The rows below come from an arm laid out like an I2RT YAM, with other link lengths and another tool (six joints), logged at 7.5 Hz.
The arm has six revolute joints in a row. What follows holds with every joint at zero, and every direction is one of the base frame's. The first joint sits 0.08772 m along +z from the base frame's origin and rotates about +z. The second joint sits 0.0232 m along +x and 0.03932 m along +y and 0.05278 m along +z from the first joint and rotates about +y. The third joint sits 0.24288 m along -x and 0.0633 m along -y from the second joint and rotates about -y. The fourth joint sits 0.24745 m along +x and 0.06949 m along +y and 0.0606 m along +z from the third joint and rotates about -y. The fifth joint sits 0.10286 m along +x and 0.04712 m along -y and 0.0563 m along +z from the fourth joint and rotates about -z. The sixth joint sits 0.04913 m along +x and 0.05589 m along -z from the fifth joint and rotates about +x. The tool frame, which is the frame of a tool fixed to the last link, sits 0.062 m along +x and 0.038 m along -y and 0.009 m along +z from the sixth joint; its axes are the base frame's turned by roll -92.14, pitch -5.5 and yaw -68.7 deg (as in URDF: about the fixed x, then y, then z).
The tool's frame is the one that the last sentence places.
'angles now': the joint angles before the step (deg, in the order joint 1, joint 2, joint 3, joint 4, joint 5, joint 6). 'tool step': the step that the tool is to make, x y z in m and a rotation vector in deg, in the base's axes. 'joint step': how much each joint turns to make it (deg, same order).
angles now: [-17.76 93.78 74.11 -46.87 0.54 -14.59]
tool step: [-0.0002 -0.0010 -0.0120 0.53 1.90 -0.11]
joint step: [-0.13 1.82 0.01 -0.16 0.06 -0.05]
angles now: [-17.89 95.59 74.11 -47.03 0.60 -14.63]
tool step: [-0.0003 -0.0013 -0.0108 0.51 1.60 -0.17]
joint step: [-0.19 1.66 0.00 -0.02 0.00 -0.03]
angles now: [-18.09 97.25 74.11 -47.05 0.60 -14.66]
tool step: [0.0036 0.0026 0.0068 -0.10 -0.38 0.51]
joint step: [0.51 0.01 1.42 -1.02 -0.02 0.01]
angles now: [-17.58 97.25 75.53 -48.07 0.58 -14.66]
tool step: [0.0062 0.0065 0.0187 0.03 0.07 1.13]
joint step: [1.15 0.38 4.69 -4.38 0.00 0.03]
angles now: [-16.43 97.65 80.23 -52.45 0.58 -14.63]
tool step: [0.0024 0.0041 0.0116 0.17 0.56 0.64]
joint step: [0.66 0.53 3.42 -3.47 0.00 0.02]
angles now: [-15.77 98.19 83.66 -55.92 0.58 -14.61]
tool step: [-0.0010 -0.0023 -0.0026 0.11 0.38 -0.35]
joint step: [-0.36 0.30 -0.10 0.01 0.00 -0.01]
